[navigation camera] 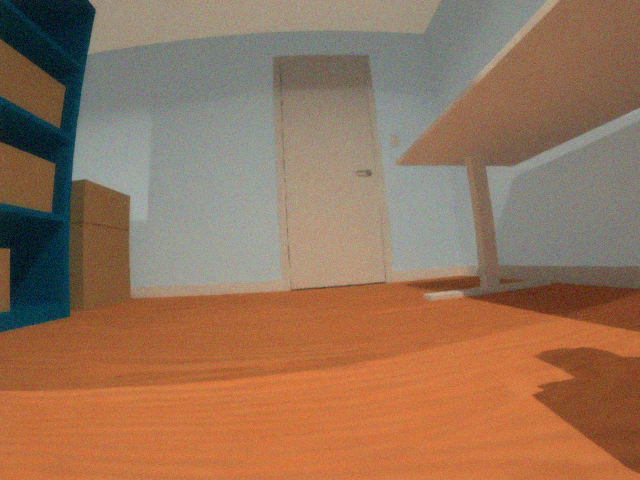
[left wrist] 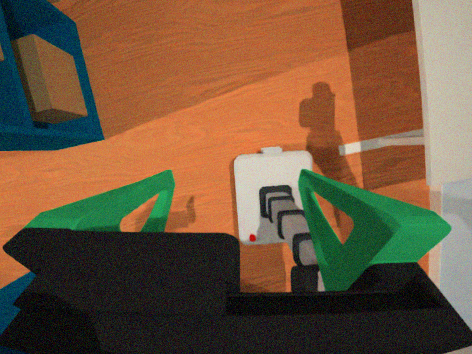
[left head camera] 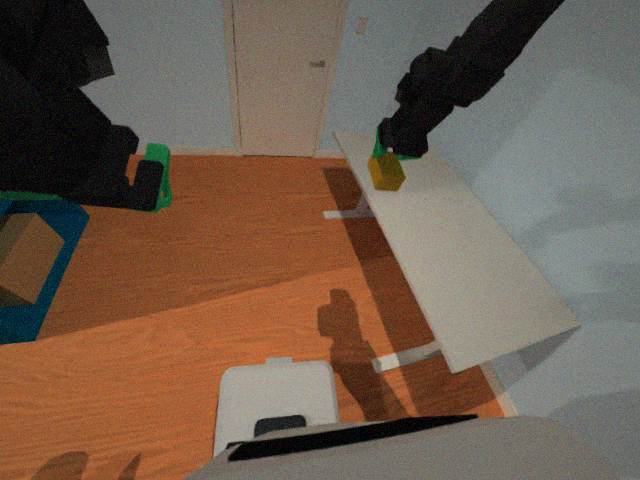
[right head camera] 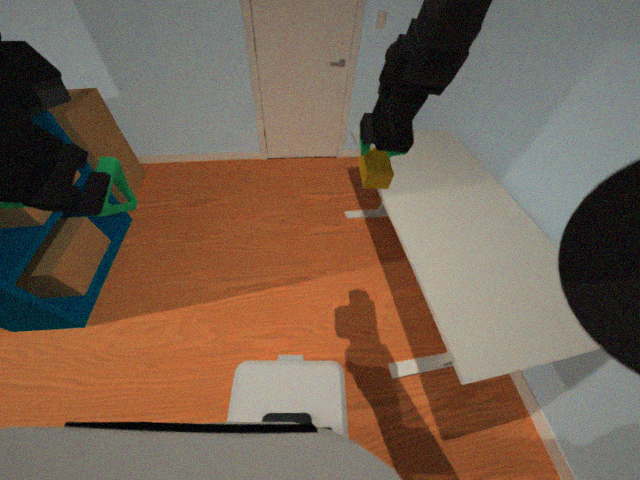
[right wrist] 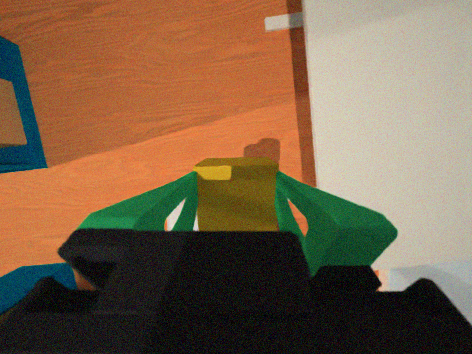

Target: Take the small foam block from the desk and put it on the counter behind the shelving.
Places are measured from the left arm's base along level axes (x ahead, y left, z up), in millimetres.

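Pixels of known places: left gripper, fingertip midpoint: (left wrist: 236, 176) (left head camera: 128, 196) (right head camera: 103, 202); right gripper, fingertip midpoint: (left head camera: 384, 157) (right head camera: 374, 154) (right wrist: 236, 177).
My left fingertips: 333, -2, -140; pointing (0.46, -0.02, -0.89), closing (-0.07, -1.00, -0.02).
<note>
Behind a point stands the place of what it marks, as x, y, z.
The small yellow foam block (left head camera: 386, 174) {526, -429, -213} (right head camera: 376, 171) {528, -440, -213} (right wrist: 237, 205) {579, -447, -207} is between the green fingers of my right gripper (left head camera: 392, 153) {599, -447, -215} (right head camera: 381, 150) {599, -447, -215} (right wrist: 236, 177) {599, -447, -215}, which is shut on it. In the left head camera the block appears in front of the far part of the pale desk (left head camera: 465, 258) {611, -1075, -690} (right head camera: 475, 268) {570, -995, -690} (left wrist: 445, 90) {528, -810, -690} (right wrist: 390, 125) {719, -969, -690} (navigation camera: 542, 103) {1090, -977, -715}; I cannot tell its height above the top. My left gripper (left head camera: 93, 204) (right head camera: 62, 211) (left wrist: 236, 176) {333, -2, -140} is wide open, with no object between its fingers. Blue shelving (left head camera: 20, 325) {585, 1135, -1334} (right head camera: 51, 315) {522, 1119, -1198} (left wrist: 40, 140) {512, 1210, -1028} (right wrist: 30, 120) {887, 1125, -1372} (navigation camera: 74, 103) {1401, 1183, -222} stands at the left. The counter does not show.
Brown boxes (left head camera: 36, 263) {903, 1146, -1224} (right head camera: 72, 258) {854, 1141, -1128} (left wrist: 55, 82) {882, 1144, -1131} sit in the shelving. A taller brown stack (right head camera: 105, 124) {1911, 1318, -823} (navigation camera: 105, 248) {1801, 1313, -1023} stands beside it. A closed door (left head camera: 281, 77) {2403, -225, -630} (right head camera: 305, 77) {2408, -253, -610} (navigation camera: 330, 180) {2404, -230, -539} is in the far wall. A desk foot (left head camera: 408, 356) (right head camera: 421, 364) (left wrist: 380, 143) {333, -1105, -1370} reaches out over the floor.
</note>
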